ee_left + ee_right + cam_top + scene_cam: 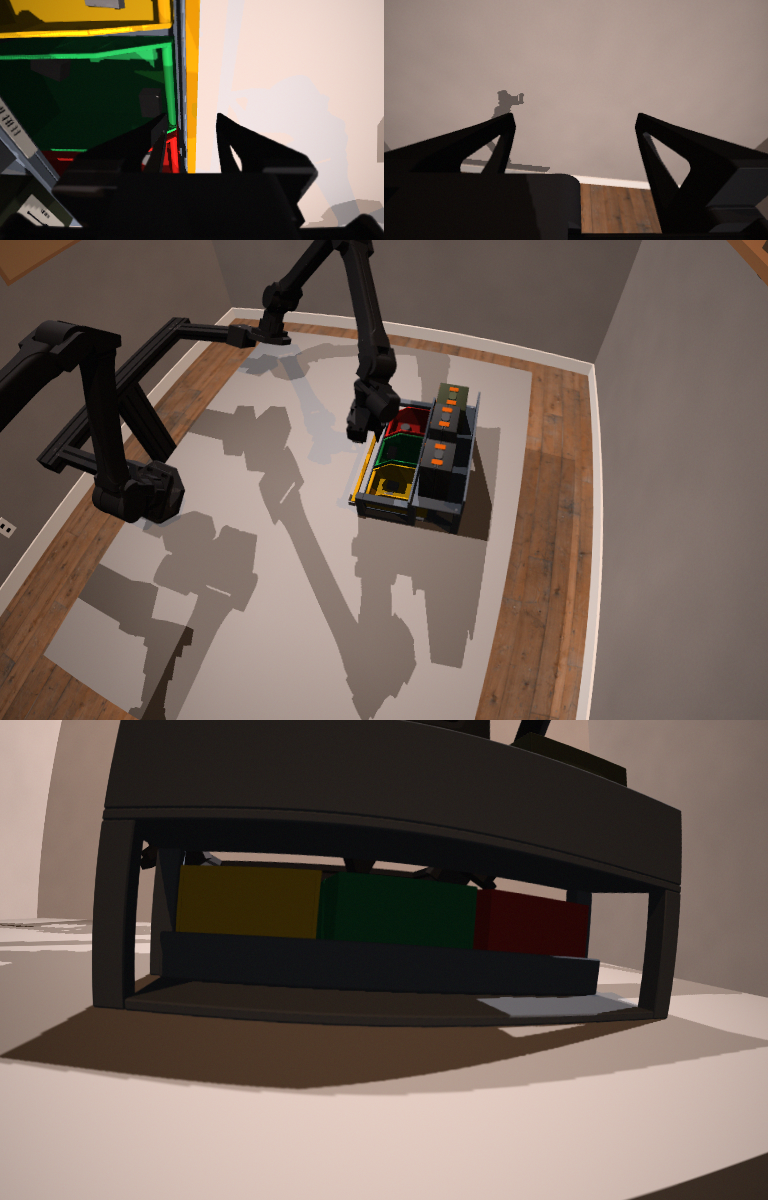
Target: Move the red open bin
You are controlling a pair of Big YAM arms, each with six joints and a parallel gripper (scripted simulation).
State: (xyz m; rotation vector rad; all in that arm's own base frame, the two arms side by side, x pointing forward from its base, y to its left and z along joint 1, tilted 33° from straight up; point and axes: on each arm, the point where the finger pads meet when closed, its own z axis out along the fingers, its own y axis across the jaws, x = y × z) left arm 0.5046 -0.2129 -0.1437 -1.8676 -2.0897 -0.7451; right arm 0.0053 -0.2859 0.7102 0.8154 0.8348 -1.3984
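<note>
Now: left hand 11 cm short of the green bin, 6 cm above it and 1 cm to the right of it. Also, from my left hand: red open bin: 12 cm to the left, 10 cm ahead, 6 cm below; grey shelf: 13 cm ahead, 4 cm below, 1 cm to the left.
</note>
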